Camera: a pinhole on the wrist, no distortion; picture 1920 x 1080 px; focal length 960.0 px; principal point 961.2 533.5 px. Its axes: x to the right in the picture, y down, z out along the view. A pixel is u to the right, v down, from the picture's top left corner.
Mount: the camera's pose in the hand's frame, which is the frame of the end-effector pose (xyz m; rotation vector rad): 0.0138 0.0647 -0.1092 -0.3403 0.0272 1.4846
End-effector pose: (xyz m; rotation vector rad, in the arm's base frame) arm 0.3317 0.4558 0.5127 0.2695 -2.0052 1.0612
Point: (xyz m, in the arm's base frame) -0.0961 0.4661 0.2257
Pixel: 1418 307
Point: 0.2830 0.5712 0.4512
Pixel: 1549 508
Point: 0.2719 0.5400 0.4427
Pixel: 1253 495
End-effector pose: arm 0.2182 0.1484 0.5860 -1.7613 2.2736 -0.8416
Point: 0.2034 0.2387 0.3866
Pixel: 943 847
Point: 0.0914 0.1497 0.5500
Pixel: 1405 224
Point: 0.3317 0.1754 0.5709
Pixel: outside the picture
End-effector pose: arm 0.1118 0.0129 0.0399 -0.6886 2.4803 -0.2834
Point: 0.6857 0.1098 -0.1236
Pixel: 413 994
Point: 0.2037 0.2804 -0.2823
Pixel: 1218 536
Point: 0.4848 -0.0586 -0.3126
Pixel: 442 449
